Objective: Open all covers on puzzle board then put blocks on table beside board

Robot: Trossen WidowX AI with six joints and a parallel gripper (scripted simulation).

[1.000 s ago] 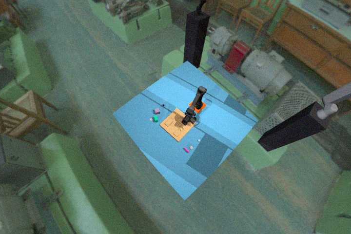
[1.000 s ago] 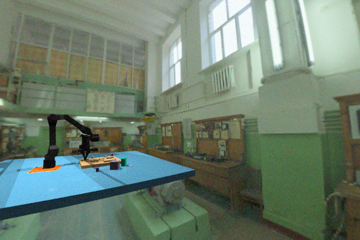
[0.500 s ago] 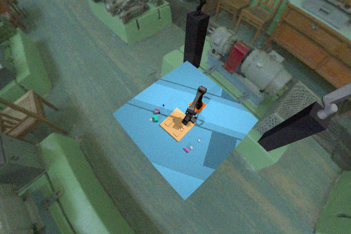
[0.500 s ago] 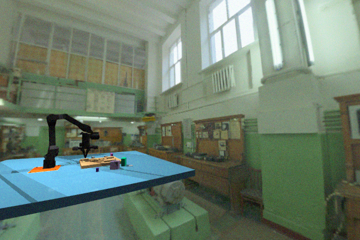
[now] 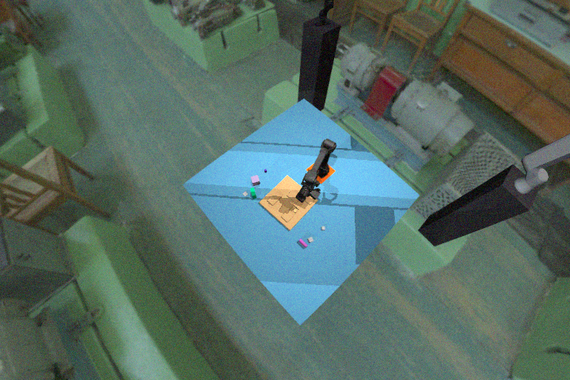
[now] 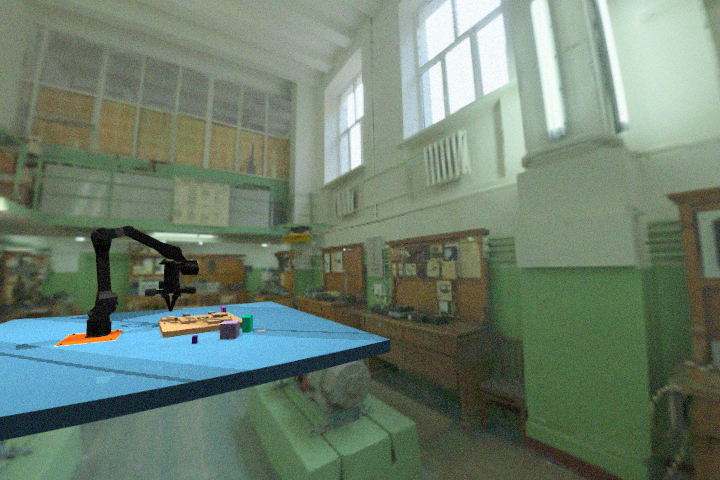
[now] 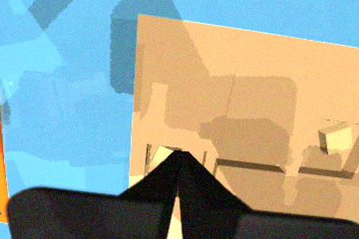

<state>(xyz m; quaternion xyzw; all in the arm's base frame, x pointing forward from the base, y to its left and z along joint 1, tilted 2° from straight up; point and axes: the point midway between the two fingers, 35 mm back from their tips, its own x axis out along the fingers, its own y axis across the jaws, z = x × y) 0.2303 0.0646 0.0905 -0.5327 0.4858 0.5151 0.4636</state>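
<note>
My gripper tip is now 100 mm short of the tan puzzle board, 50 mm to the left of it and 40 mm above it. Round my gripper tip: magenta block (240 mm ahead, 230 mm to the left, 40 mm below); small purple piece (360 mm to the right, 80 mm ahead, 50 mm below); green block (270 mm to the right, 260 mm ahead, 30 mm below).
</note>
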